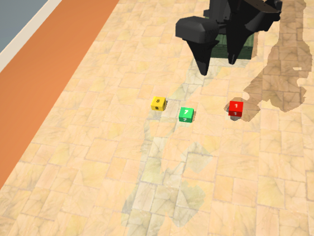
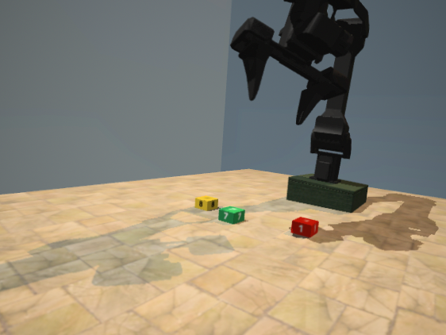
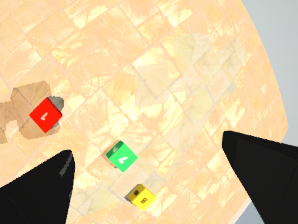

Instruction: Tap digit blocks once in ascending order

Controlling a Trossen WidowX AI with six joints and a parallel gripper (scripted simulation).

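Now: gripper tip 17 cm above the red block marked 1, 5 cm to the right of it and 5 cm past it. Also, from my gripper tip: yellow block (17 cm below, 15 cm to the right, 5 cm behind); green block marked 7 (17 cm below, 7 cm to the right, 2 cm behind).
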